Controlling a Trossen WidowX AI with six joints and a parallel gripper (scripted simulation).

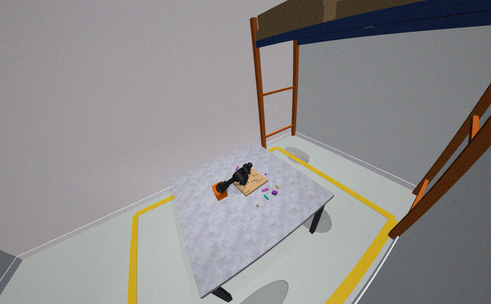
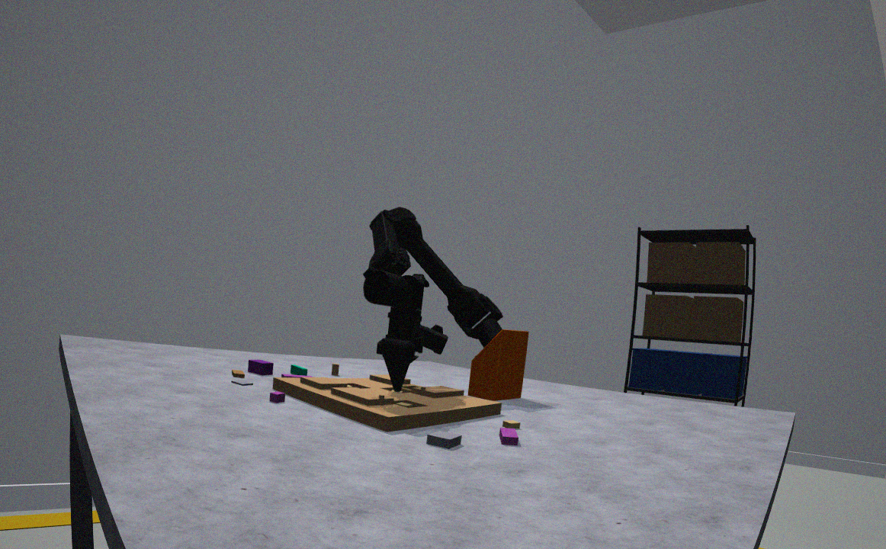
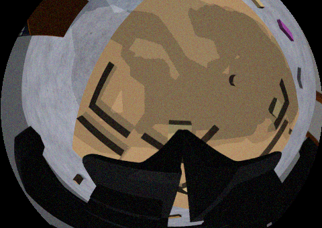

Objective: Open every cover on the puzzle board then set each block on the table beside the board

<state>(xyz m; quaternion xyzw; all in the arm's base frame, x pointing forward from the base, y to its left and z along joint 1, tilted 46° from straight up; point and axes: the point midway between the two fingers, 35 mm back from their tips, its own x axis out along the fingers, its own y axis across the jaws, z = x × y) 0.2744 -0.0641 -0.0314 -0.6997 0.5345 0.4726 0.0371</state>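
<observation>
The tan puzzle board lies 4 cm ahead of my gripper tip.
</observation>
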